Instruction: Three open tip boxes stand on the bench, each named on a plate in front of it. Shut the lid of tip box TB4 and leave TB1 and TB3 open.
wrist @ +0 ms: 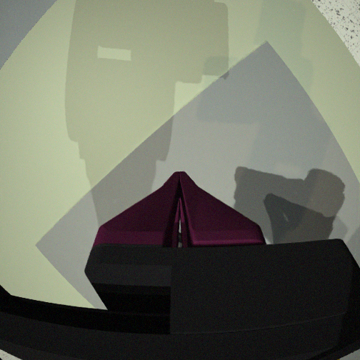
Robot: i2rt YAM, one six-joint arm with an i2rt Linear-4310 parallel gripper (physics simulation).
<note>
In view: my gripper (pixel 179 180) and a grey mat (pixel 253 139).
</note>
